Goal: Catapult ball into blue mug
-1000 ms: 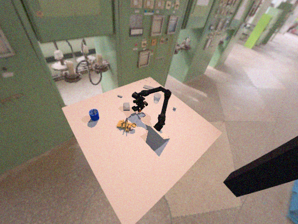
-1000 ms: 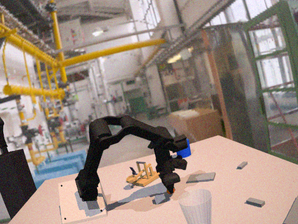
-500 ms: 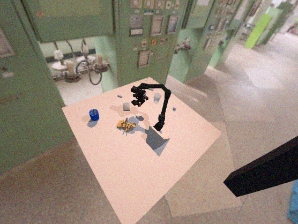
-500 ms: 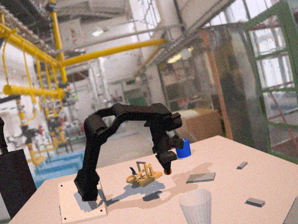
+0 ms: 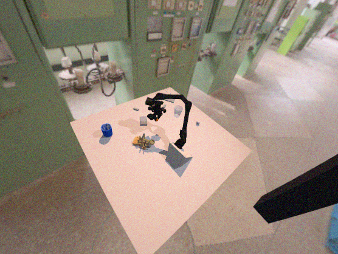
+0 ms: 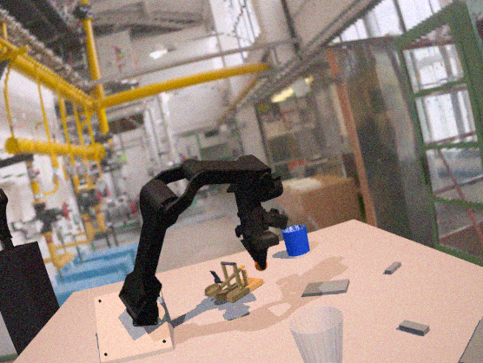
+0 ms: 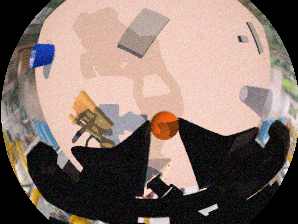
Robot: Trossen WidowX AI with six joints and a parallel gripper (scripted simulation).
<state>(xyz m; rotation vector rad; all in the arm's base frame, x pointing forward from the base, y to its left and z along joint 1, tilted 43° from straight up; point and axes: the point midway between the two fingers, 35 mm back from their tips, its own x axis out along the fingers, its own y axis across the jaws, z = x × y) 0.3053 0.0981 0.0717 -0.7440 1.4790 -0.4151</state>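
The wooden catapult is 180 mm to the left of my gripper tip, 120 mm behind it and 80 mm below it. Also, from my gripper tip: orange ball: 10 mm above; blue mug: 420 mm to the left, 160 mm ahead, 100 mm below; clear cup: 320 mm to the right, 100 mm below, 60 mm ahead.
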